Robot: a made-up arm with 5 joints.
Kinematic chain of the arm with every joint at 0, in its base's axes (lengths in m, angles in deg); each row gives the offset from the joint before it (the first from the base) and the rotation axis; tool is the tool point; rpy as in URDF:
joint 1: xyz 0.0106 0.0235 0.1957 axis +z
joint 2: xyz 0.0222 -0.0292 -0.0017 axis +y
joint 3: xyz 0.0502 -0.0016 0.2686 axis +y
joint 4: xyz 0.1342 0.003 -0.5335 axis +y
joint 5: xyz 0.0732 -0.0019 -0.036 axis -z
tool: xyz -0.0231 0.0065 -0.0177 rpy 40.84 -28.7 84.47
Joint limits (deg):
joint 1: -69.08..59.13
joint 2: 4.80..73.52
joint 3: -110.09..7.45
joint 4: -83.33..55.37
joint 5: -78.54..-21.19
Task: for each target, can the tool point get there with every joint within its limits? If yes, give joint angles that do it. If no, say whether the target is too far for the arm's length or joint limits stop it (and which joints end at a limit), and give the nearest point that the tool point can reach.
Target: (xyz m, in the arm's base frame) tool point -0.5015 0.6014 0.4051
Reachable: no: joint limits stop it (at a limit: joint 2, joint 3, joint 4, joint 5) | nearest point -0.1872 0.2468 0.0017 | short by 0.622 m
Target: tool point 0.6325 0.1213 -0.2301
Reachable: yes | joints 12.96 59.04 -79.54 36.53 -52.78
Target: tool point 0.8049 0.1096 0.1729
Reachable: yes | joints 8.76 47.52 -99.20 -50.27 -30.69
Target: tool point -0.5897 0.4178 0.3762
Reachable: no: joint limits stop it (at a limit: joint 2, joint 3, joint 4, joint 5) | nearest point -0.2387 0.1873 0.0017 | short by 0.563 m
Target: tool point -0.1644 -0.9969 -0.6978
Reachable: no: too far | nearest point 0.1908 -0.5908 -0.3084 | short by 0.665 m
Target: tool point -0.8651 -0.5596 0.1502
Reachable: no: too far | nearest point -0.2377 -0.1418 0.0017 | short by 0.768 m
